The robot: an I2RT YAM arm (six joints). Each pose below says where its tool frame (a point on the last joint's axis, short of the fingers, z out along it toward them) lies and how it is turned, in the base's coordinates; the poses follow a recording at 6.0 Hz.
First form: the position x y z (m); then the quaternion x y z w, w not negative.
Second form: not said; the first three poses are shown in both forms.
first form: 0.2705 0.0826 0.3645 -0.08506 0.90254 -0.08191 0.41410
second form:
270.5 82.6 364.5
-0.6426 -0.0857 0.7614
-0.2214 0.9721 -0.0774
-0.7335 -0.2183 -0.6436

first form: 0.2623 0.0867 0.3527 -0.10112 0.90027 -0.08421 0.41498
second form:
262.3 86.7 352.7
-0.6351 -0.1122 0.7642
-0.2520 0.9654 -0.0677
-0.7301 -0.2355 -0.6414

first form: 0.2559 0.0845 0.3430 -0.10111 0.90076 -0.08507 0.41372
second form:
255.9 84.5 343.0
-0.6372 -0.1118 0.7625
-0.2525 0.9651 -0.0696
-0.7281 -0.2369 -0.6432

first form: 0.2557 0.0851 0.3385 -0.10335 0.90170 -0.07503 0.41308
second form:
255.7 85.1 338.5
-0.6374 -0.1244 0.7605
-0.2484 0.9674 -0.0499
-0.7294 -0.2207 -0.6475

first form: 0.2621 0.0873 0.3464 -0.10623 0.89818 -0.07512 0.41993
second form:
262.1 87.3 346.4
-0.6247 -0.1277 0.7703
-0.2539 0.9661 -0.0457
-0.7384 -0.2242 -0.6360

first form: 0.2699 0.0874 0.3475 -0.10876 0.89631 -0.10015 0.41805
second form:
269.9 87.4 347.5
-0.6268 -0.1112 0.7712
-0.2787 0.9563 -0.0886
-0.7276 -0.2705 -0.6304

